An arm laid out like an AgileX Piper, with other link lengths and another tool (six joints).
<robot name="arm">
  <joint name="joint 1" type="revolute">
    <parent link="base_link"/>
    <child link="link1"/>
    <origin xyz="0 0 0.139"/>
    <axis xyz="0 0 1"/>
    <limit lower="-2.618" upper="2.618"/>
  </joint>
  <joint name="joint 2" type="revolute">
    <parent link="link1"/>
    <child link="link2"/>
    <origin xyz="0 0 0" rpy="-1.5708 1.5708 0"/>
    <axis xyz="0 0 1"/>
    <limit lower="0" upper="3.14"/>
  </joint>
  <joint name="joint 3" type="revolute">
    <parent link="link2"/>
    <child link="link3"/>
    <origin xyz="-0.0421 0.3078 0"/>
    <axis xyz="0 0 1"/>
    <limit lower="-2.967" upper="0"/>
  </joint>
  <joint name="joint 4" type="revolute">
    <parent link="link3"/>
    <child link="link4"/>
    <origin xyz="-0.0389 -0.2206 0" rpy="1.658 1.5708 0"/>
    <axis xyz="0 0 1"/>
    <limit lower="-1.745" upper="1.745"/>
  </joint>
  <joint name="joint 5" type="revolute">
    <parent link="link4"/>
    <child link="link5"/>
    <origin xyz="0 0 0" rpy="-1.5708 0 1.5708"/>
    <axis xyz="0 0 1"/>
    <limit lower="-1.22" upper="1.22"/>
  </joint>
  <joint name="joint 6" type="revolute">
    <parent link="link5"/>
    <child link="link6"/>
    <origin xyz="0 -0.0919 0" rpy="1.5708 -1.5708 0"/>
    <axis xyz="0 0 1"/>
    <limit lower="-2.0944" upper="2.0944"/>
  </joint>
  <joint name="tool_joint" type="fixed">
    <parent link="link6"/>
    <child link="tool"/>
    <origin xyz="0.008 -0.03 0.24" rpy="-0.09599 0 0.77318"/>
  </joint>
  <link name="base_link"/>
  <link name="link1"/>
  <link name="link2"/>
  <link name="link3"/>
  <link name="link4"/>
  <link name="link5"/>
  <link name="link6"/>
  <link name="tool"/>
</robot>
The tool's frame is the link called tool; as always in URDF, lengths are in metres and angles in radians.
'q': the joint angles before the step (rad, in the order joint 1, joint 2, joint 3, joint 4, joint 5, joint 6). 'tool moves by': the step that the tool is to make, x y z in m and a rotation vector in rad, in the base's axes. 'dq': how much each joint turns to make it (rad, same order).
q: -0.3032, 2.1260, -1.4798, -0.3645, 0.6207, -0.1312
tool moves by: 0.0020, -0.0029, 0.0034, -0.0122, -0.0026, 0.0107
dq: 0.0001, -0.0026, -0.0045, -0.0100, -0.0003, -0.0059
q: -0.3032, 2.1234, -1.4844, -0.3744, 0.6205, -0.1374
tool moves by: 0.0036, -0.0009, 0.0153, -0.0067, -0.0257, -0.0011
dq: -0.0001, -0.0306, -0.0017, 0.0043, 0.0054, -0.0033
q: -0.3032, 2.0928, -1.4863, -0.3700, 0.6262, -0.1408
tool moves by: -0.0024, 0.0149, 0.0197, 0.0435, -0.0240, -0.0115
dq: 0.0001, -0.0557, -0.0013, 0.0845, 0.0404, -0.0452
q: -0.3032, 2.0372, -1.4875, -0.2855, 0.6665, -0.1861
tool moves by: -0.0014, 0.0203, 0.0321, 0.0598, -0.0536, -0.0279
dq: 0.0001, -0.0847, 0.0000, 0.0977, 0.0489, -0.0254
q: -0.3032, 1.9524, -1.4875, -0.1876, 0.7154, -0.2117
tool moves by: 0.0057, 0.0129, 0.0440, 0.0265, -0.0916, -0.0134
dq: 0.0001, -0.0978, 0.0002, 0.0621, 0.0171, -0.0106
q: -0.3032, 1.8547, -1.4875, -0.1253, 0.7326, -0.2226
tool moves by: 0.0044, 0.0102, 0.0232, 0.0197, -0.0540, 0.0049
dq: 0.0001, -0.0495, -0.0001, 0.0478, 0.0026, -0.0206
